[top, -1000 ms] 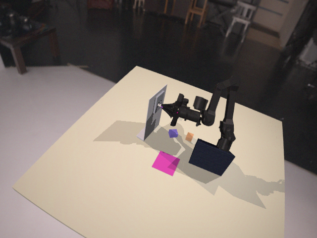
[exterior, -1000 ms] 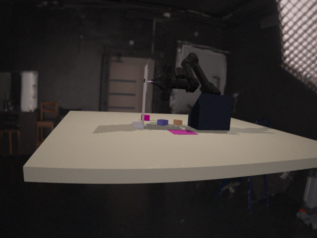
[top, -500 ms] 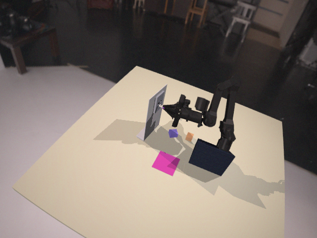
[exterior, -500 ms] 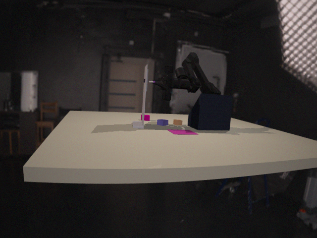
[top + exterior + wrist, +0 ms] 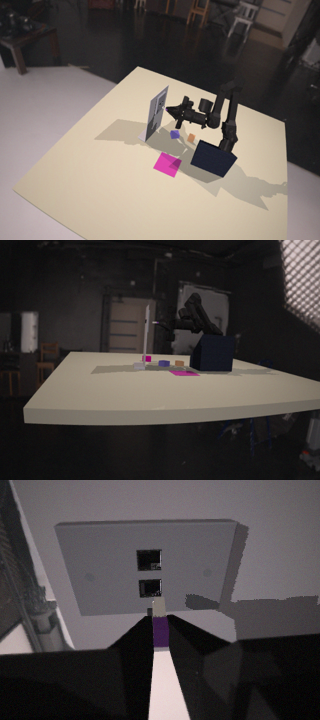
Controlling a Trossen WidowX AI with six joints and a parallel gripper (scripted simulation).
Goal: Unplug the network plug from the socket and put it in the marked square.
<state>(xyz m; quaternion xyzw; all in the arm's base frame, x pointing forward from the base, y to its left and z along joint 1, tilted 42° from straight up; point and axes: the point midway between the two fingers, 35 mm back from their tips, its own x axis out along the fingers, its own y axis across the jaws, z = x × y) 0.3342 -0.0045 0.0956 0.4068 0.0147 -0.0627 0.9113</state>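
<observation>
The magenta marked square is 9 cm behind my gripper tip, 16 cm to the left of it and 23 cm below it. Round my gripper tip: network plug: right at my gripper tip; then upright grey panel: 5 cm ahead, 2 cm to the right, 9 cm below; then thin pale tab: 1 cm ahead.
</observation>
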